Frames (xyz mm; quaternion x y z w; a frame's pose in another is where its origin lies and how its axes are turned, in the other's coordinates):
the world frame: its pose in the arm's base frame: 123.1 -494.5 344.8 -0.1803 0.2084 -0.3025 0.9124
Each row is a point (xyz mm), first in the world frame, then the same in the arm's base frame.
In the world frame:
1: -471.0 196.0 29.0
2: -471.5 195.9 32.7
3: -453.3 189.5 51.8
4: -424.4 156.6 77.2
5: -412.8 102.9 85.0
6: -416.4 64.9 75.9
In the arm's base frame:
1: -113.1 -45.8 407.9
2: -111.7 -44.8 411.3
3: -92.1 -57.2 425.4
4: -74.3 -94.9 454.1
5: -87.6 -141.0 482.0
6: -112.8 -169.1 492.6

